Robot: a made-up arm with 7 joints. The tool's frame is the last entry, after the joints.
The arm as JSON. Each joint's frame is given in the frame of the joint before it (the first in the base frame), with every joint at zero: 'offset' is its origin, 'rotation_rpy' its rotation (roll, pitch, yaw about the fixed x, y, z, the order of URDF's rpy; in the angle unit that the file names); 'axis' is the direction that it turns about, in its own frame. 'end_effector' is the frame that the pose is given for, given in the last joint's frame.
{
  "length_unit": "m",
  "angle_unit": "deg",
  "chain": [
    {
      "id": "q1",
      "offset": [
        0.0,
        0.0,
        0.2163
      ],
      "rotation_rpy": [
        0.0,
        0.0,
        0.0
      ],
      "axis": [
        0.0,
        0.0,
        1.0
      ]
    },
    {
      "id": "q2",
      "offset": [
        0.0,
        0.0,
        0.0
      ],
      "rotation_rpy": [
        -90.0,
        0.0,
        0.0
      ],
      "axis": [
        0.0,
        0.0,
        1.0
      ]
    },
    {
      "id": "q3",
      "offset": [
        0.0,
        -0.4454,
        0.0
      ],
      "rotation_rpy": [
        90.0,
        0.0,
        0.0
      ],
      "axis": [
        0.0,
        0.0,
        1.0
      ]
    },
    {
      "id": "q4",
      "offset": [
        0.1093,
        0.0,
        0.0
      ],
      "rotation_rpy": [
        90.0,
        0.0,
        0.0
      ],
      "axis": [
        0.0,
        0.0,
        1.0
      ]
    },
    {
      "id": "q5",
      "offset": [
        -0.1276,
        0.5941,
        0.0
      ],
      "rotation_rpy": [
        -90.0,
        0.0,
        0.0
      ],
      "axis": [
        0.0,
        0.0,
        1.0
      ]
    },
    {
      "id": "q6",
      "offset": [
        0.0,
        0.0,
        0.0
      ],
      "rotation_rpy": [
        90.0,
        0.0,
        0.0
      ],
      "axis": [
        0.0,
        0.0,
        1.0
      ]
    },
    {
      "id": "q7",
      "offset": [
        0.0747,
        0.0,
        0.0
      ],
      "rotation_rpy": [
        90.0,
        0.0,
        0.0
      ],
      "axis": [
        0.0,
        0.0,
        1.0
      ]
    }
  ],
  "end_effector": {
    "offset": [
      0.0,
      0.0,
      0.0
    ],
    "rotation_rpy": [
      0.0,
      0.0,
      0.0
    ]
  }
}
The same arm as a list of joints. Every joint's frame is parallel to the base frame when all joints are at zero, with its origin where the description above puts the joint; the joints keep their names.
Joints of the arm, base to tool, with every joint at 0 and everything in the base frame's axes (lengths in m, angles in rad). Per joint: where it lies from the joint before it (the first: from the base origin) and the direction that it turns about. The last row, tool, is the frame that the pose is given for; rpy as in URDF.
q1: axis +z origin 0 0 0.2163
q2: axis +y origin 0 0 0
q3: axis +z origin 0 0 0.4454
q4: axis -y origin 0.1093 0 0
q5: axis +z origin -0.1276 0 0.5941
q6: axis -y origin 0 0 0
q7: axis -z origin 0.0747 0 0
tool: origin 0 0 0 rpy 3.1416 0 0

